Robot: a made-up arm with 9 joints.
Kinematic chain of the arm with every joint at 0, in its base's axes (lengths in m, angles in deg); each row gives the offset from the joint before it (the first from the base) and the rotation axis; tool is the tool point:
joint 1: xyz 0 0 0.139 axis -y
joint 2: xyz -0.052 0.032 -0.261 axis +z
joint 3: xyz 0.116 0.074 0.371 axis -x
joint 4: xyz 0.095 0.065 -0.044 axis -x
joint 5: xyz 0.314 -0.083 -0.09 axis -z
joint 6: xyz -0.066 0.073 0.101 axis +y
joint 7: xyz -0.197 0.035 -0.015 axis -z
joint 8: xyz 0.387 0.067 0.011 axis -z
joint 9: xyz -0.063 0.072 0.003 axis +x
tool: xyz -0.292 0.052 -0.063
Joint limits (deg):
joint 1: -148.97..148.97
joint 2: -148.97..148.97
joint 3: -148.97..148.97
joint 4: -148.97..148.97
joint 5: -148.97..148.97
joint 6: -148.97..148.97
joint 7: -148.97..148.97
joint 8: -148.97..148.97
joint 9: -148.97..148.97
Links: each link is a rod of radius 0.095 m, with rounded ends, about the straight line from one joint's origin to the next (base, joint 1, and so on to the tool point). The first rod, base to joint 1, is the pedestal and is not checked.
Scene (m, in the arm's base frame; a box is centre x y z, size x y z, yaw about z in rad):
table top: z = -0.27
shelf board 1: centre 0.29 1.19 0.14 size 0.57 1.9 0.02 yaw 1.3
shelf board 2: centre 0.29 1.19 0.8 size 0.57 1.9 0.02 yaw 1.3
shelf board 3: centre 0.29 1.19 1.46 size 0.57 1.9 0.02 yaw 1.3
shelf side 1: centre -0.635 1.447 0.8 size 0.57 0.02 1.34 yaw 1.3
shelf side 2: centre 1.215 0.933 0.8 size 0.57 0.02 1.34 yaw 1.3
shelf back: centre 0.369 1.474 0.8 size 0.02 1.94 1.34 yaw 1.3
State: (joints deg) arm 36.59 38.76 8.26 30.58 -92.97 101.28 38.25 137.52 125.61
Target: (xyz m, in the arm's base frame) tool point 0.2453 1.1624 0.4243
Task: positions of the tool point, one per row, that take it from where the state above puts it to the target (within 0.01 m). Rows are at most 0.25 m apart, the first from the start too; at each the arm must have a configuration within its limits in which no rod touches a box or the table.
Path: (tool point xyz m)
1: 0.7045 0.4133 0.4017
2: 0.6752 0.6285 0.4312
3: 0.5858 0.8377 0.4417
4: 0.4396 1.0214 0.4373
5: 0.2453 1.1624 0.4243

